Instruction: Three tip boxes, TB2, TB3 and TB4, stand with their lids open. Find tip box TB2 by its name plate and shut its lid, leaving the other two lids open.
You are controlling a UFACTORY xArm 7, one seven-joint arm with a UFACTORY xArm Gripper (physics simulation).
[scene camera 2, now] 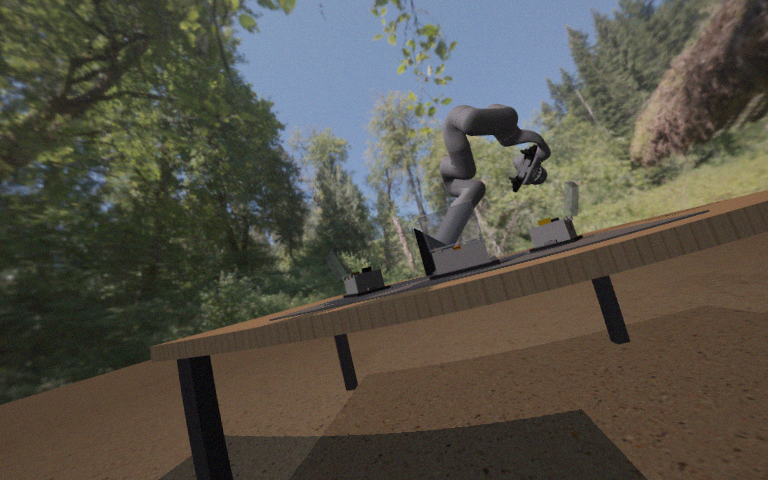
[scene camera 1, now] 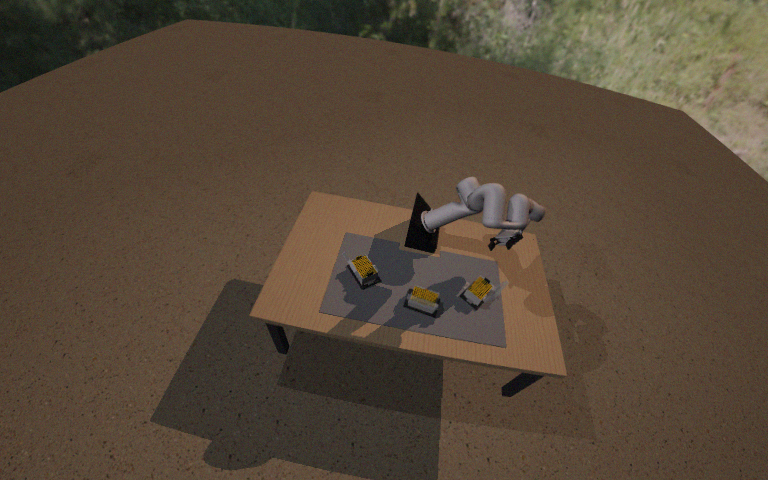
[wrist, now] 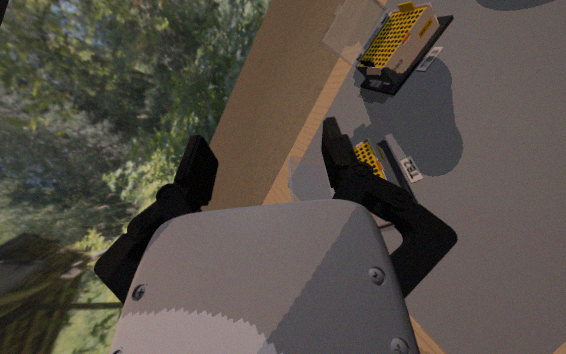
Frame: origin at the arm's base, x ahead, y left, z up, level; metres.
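Seen in the pictures: gripper, fingertip midpoint: (scene camera 2: 518, 165) (scene camera 1: 498, 247) (wrist: 265, 141); arm's base, link origin: (scene camera 1: 427, 222).
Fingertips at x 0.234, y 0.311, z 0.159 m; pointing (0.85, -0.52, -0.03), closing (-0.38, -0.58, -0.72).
Observation:
Offsets run from my fingertips to a thing's middle. "spot": to the spot under its first point. Level surfaces: height alone.
TB2 {0.209 m down, 0.076 m ahead, 0.006 m right} (scene camera 1: 477, 292) (scene camera 2: 553, 232) (wrist: 370, 161) is the box at the right in both scene views. Its name plate {spot: 0.271 m down, 0.037 m ahead, 0.061 m right} (wrist: 411, 169) reads TB2 in the wrist view. Its clear lid {0.168 m down, 0.113 m ahead, 0.049 m left} (scene camera 1: 499, 289) (scene camera 2: 570, 198) (wrist: 311, 179) stands open, on the side away from the plate. The middle box (scene camera 1: 423, 301) (scene camera 2: 459, 257) (wrist: 407, 47) has its lid {spot: 0.176 m down, 0.266 m ahead, 0.275 m right} (wrist: 352, 31) open; the left box {0.240 m down, 0.095 m ahead, 0.566 m right} (scene camera 1: 362, 270) (scene camera 2: 365, 281) has its lid (scene camera 2: 338, 263) open. I cannot tell their names. My gripper (scene camera 1: 500, 244) (scene camera 2: 520, 168) (wrist: 265, 141) is open and empty, high above and behind TB2; one finger partly hides TB2 in the wrist view.
The boxes stand on a grey mat {0.273 m down} (scene camera 1: 481, 333) (wrist: 500, 200) on a wooden table (scene camera 1: 294, 254) (scene camera 2: 254, 333). The arm's base is mounted at a black plate (scene camera 1: 417, 234) (scene camera 2: 423, 254) at the table's back. The middle box stands to the left of TB2 in the scene views.

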